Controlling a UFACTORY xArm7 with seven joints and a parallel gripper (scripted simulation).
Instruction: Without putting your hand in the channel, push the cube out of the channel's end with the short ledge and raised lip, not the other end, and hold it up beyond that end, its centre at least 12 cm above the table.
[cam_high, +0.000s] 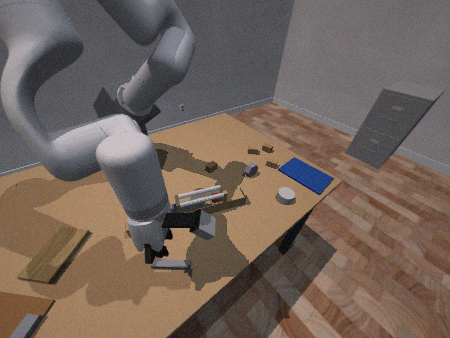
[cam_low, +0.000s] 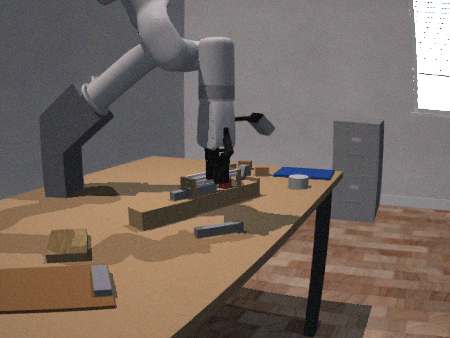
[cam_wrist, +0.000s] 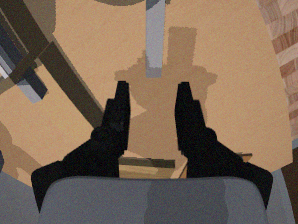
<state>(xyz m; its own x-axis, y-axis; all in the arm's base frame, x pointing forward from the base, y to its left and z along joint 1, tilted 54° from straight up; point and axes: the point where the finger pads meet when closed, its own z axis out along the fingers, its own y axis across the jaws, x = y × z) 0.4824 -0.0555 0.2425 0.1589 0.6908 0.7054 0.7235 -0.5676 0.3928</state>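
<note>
Right now my hand is 130 mm above the grey bar. Round my hand: wooden plank (330 mm to the right, 130 mm below, 90 mm behind); long wooden base (170 mm behind, 110 mm to the left, 80 mm below); red cube (180 mm behind, 160 mm to the left, 80 mm below).
</note>
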